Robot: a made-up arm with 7 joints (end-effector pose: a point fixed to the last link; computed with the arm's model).
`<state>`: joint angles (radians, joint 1 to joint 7).
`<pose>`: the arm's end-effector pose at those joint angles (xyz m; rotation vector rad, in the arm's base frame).
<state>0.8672 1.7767 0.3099 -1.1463 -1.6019 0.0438 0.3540</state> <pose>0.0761 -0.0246 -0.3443 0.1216 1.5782 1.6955</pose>
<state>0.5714 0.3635 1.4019 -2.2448 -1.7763 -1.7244 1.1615</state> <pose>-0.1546 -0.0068 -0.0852 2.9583 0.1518 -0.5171</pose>
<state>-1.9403 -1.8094 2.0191 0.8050 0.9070 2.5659 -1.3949</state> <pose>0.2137 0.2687 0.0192 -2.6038 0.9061 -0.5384</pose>
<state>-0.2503 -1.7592 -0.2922 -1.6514 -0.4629 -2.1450 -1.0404</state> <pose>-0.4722 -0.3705 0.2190 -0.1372 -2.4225 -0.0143</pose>
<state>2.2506 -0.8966 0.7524 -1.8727 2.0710 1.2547 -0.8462</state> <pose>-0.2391 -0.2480 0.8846 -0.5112 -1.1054 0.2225</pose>
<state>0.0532 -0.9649 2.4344 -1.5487 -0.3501 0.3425 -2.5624</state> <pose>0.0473 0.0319 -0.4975 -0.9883 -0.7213 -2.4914</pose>
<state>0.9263 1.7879 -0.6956 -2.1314 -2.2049 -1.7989 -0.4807</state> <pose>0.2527 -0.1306 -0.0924 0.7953 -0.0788 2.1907</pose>
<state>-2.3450 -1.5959 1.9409 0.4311 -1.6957 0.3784 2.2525</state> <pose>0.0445 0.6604 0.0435 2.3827 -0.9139 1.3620</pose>
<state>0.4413 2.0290 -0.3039 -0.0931 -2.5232 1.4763 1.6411</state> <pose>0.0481 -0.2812 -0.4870 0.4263 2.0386 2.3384</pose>
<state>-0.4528 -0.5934 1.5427 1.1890 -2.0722 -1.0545 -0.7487</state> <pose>0.7619 -0.0828 -0.0458 -1.2424 0.6928 1.3362</pose>
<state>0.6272 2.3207 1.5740 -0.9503 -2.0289 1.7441 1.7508</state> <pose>-0.5138 0.1404 -0.0349 1.2733 2.5620 -0.0781</pose>
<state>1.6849 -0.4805 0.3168 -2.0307 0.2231 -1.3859 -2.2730</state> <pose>-0.0663 0.2543 -0.0325 2.4676 0.3225 -0.7166</pose>
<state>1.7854 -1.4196 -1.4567 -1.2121 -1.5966 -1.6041 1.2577</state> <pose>-0.2616 0.3444 -0.4268 -0.2333 -0.0398 -2.3139</pose>
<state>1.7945 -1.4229 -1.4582 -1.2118 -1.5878 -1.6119 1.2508</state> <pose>-0.2573 0.3497 -0.4227 -0.2546 -0.0468 -2.3258</pose>
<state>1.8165 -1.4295 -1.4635 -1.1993 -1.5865 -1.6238 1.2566</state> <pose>-0.2495 0.3615 -0.4242 -0.2596 -0.0422 -2.3652</pose>
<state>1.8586 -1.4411 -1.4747 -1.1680 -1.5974 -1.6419 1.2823</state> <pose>-0.2350 0.3829 -0.4346 -0.2364 -0.0208 -2.4476</pose>
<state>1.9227 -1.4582 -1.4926 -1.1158 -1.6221 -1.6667 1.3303</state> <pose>-0.2105 0.4141 -0.4554 -0.1753 0.0137 -2.5768</pose>
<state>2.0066 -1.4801 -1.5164 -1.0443 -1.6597 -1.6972 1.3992</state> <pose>-0.1722 0.4520 -0.4866 -0.0672 0.0497 -2.7465</pose>
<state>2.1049 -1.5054 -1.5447 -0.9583 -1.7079 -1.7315 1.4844</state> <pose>-0.1176 0.4902 -0.5269 0.0936 0.0689 -2.9406</pose>
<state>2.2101 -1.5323 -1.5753 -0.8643 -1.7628 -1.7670 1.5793</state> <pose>-0.0479 0.5206 -0.5734 -0.3036 -0.0515 3.1169</pose>
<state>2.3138 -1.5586 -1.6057 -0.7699 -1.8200 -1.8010 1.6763</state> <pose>0.0306 0.5358 -0.6216 -0.4858 0.0123 2.8902</pose>
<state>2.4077 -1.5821 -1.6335 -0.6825 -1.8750 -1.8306 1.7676</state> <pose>0.1077 0.5338 -0.6670 -0.6397 0.0993 2.6778</pose>
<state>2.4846 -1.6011 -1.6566 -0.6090 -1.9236 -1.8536 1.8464</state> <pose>0.1732 0.5190 -0.7054 -0.7606 0.1903 2.4983</pose>
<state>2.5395 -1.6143 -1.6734 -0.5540 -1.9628 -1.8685 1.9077</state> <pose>0.2206 0.5001 -0.7343 -0.8495 0.2680 2.3646</pose>
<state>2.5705 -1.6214 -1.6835 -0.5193 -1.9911 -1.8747 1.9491</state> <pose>0.2483 0.4851 -0.7533 -0.9109 0.3211 2.2824</pose>
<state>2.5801 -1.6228 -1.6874 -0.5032 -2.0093 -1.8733 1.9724</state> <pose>0.2591 0.4780 -0.7637 -0.9517 0.3474 2.2469</pose>
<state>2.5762 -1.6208 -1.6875 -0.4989 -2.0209 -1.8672 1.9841</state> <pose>0.2594 0.4771 -0.7690 -0.9806 0.3552 2.2413</pose>
